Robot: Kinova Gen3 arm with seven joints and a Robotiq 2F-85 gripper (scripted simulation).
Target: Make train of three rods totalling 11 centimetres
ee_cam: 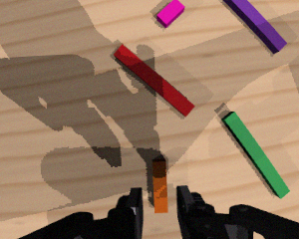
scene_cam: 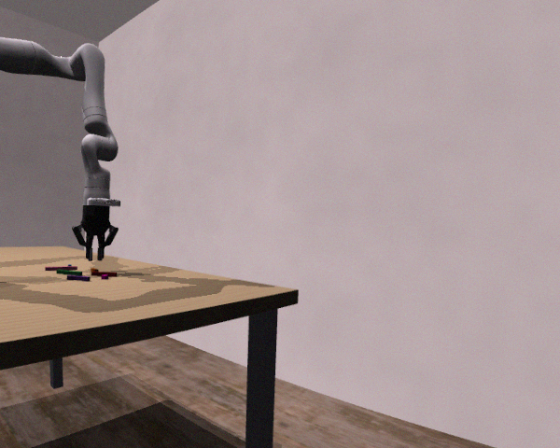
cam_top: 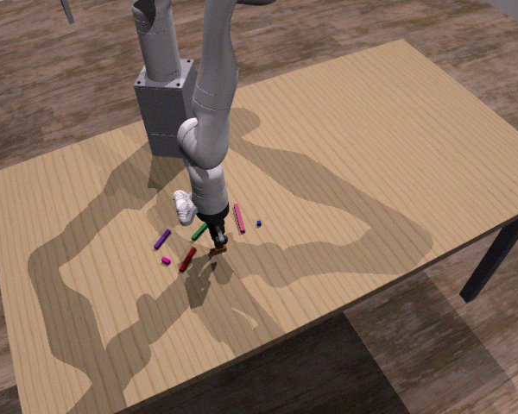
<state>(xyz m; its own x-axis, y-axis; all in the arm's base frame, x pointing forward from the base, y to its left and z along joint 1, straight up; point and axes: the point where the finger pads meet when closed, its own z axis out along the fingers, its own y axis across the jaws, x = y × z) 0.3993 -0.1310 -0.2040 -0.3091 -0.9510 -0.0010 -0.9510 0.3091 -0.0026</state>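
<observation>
The orange rod lies 5 cm below my hand. The rest, counted from my hand: red rod: 8 cm to the right, 5 cm below, 3 cm behind; then pink rod: 10 cm to the left, 5 cm below, 5 cm behind; then green rod: 8 cm behind, 5 cm below.
</observation>
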